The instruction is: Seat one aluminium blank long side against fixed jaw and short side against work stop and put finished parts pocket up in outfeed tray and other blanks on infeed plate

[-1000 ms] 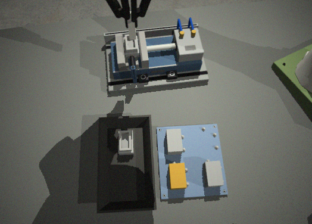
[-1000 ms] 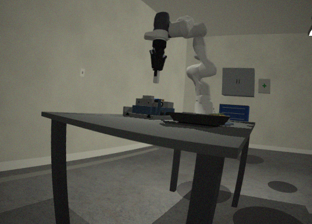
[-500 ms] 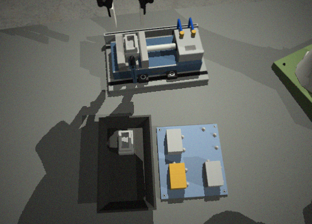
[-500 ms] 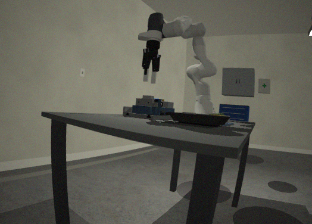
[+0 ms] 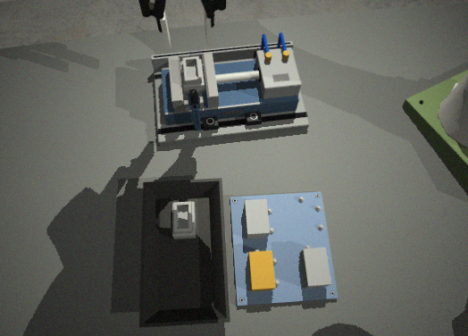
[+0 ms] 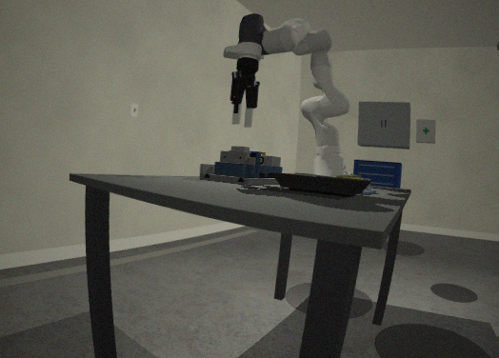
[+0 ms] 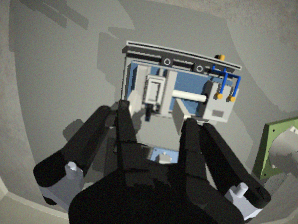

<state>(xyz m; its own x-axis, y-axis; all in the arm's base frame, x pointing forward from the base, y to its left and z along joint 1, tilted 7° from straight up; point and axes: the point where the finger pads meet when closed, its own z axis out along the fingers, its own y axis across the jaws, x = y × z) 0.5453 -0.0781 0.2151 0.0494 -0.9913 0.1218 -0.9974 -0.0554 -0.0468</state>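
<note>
Now: the moving jaw 140 mm below my hand and 30 mm behind it. The rest, counted from my hand: work stop (130 mm below, 50 mm to the left); then fixed jaw (140 mm below, 30 mm ahead, 10 mm to the left); then vise (180 mm below, 70 mm behind).
</note>
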